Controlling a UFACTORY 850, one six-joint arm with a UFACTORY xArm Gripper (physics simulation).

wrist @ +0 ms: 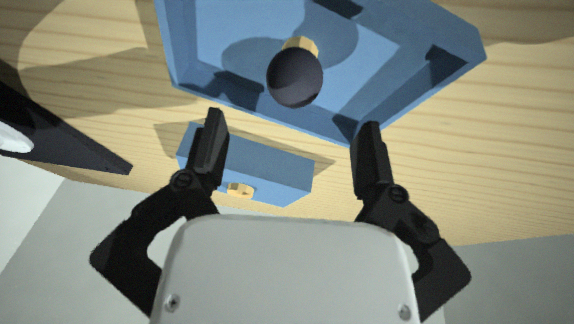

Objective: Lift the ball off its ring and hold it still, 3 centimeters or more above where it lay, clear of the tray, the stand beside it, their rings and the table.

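Note:
A dark ball (pixel 295 77) rests on a tan ring (pixel 301 45) inside the blue tray (pixel 425 92), in the upper middle of the wrist view. The ball hides part of that ring. My gripper (pixel 292 127) is open, with its two black fingers wide apart and nothing between them. In the view the ball shows just beyond the fingertips, between their two lines. The blue stand (pixel 270 155) shows below the tray, partly behind the left finger, with an empty tan ring (pixel 240 190) on it.
The wooden table (pixel 500 150) lies under the tray and stand. A dark base plate (pixel 75 150) with part of a white robot base (pixel 15 139) is at the left. The tray's raised walls surround the ball. Shadows fall across the tray floor.

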